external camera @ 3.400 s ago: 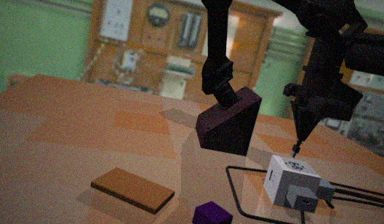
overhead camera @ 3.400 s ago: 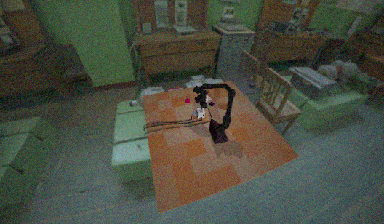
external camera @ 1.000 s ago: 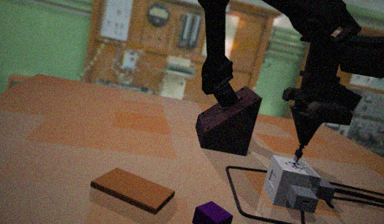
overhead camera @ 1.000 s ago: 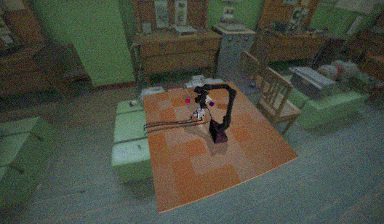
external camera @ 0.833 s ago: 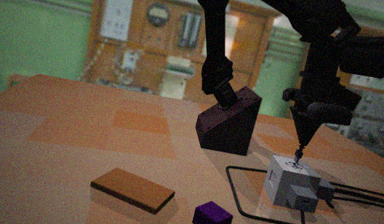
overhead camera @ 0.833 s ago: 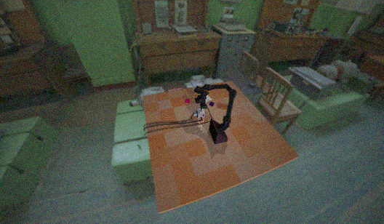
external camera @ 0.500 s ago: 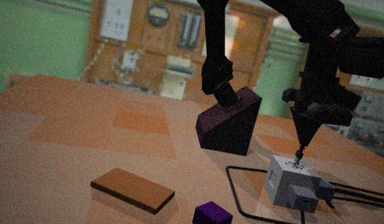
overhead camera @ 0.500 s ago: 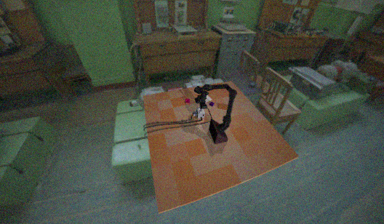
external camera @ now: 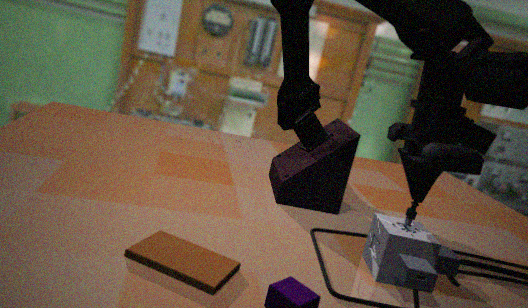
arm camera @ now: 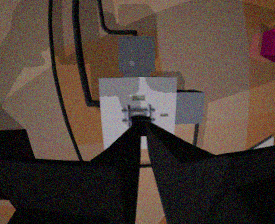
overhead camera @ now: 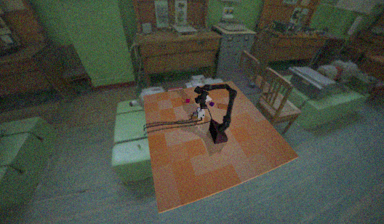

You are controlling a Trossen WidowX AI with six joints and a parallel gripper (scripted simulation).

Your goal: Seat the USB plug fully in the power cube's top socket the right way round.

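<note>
The usb plug is 20 mm below my gripper tip. Round my gripper tip: purple block 110 mm ahead, 200 mm to the right, 110 mm below; USB socket 50 mm below; magenta block 260 mm ahead, 50 mm to the left, 110 mm below.
</note>
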